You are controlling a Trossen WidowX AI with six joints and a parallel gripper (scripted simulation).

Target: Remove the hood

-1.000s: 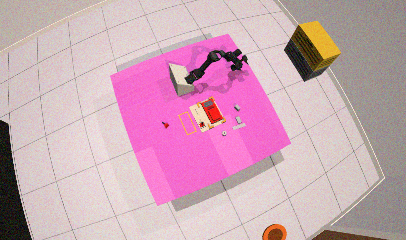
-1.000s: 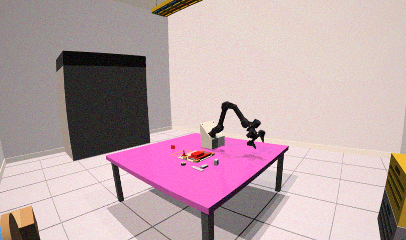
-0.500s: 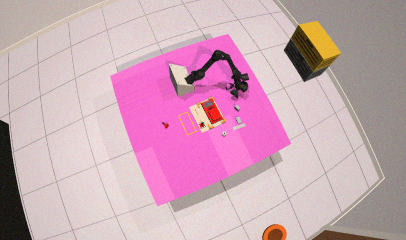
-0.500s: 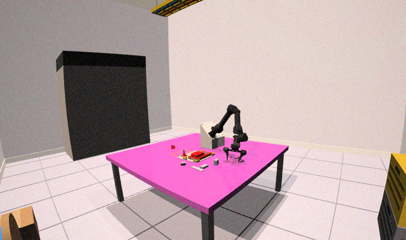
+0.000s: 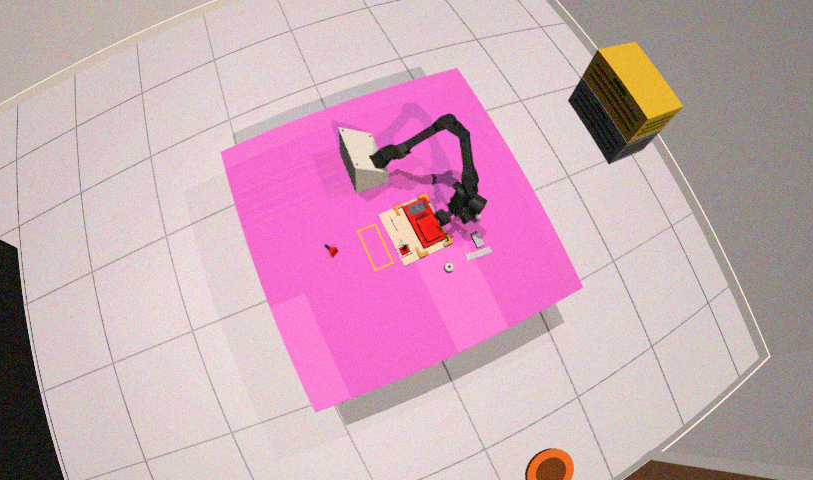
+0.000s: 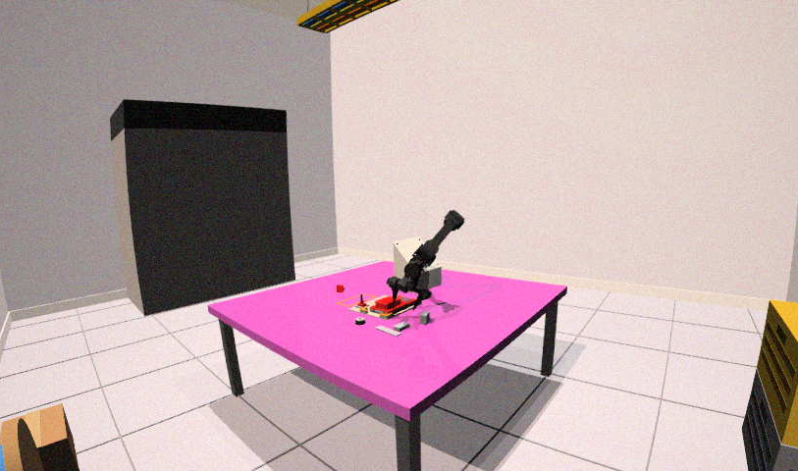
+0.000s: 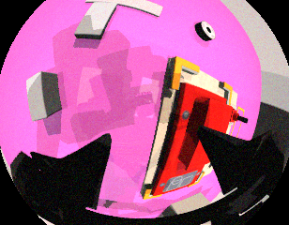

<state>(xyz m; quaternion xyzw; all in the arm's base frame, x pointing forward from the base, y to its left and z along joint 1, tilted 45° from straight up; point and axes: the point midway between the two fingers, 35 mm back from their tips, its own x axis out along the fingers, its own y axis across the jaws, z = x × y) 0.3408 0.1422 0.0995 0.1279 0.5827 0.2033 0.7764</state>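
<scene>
The hood is 1 cm behind my gripper tip and 9 cm to the right of it. Also, from my gripper tip: grey strip 18 cm ahead, 6 cm to the left, 4 cm below.
</scene>
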